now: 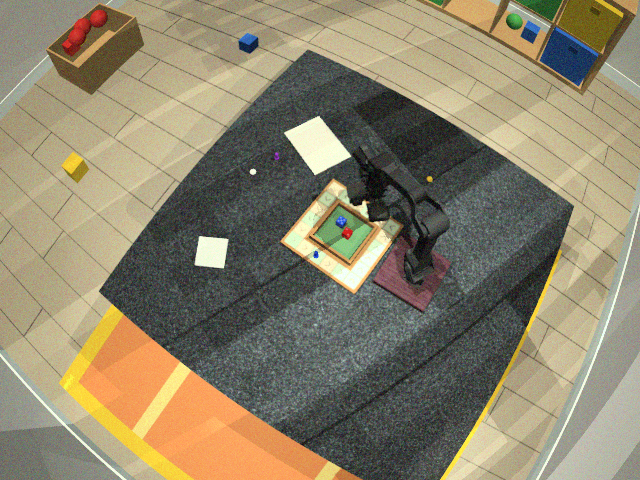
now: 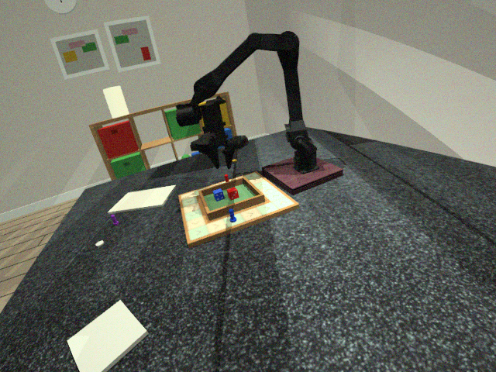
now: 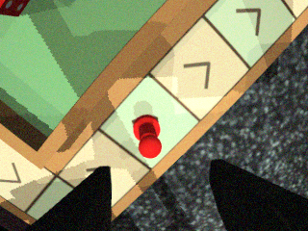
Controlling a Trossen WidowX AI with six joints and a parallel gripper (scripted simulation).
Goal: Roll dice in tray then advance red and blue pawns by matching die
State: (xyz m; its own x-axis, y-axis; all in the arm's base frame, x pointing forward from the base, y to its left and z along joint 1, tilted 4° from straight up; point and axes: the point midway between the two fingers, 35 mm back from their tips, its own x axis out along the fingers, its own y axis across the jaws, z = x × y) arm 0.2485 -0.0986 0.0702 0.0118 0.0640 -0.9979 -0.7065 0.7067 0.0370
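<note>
Right now my gripper tip is 4 cm above the red pawn. The rest, counted from my gripper tip: purple pawn 37 cm ahead, 5 cm below, 2 cm to the left; then green tray 11 cm to the left, 6 cm below, 2 cm ahead; then blue pawn 23 cm to the left, 4 cm below, 4 cm ahead.
</note>
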